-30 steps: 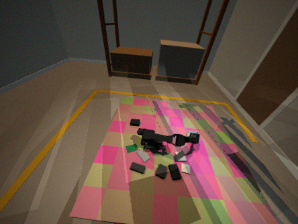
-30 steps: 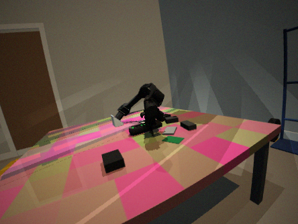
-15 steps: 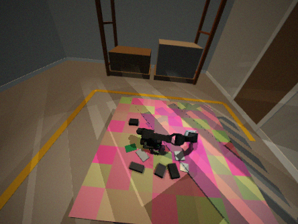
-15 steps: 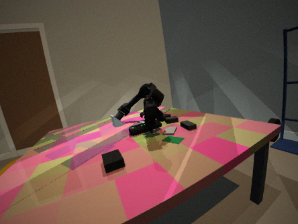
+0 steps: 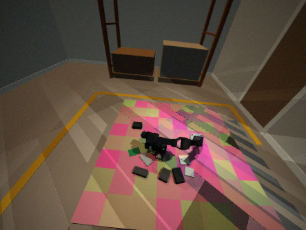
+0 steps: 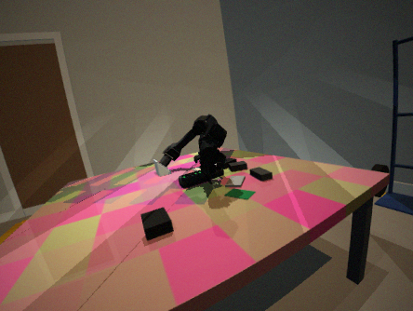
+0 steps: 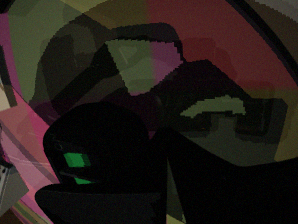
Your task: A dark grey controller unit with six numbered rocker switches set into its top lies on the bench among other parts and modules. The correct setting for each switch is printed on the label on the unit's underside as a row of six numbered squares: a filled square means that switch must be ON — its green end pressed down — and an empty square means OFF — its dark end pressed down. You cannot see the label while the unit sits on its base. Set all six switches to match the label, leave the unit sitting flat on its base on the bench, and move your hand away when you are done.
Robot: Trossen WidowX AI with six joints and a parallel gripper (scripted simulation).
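Now: the grey plate 8 cm ahead of my gripper tip and 9 cm to the left of it. From my gripper tip the other things lie so: white block (24 cm behind, 4 cm to the left); black box (25 cm ahead, 26 cm to the right, 1 cm above); green card (20 cm ahead, 5 cm to the left, 1 cm below).
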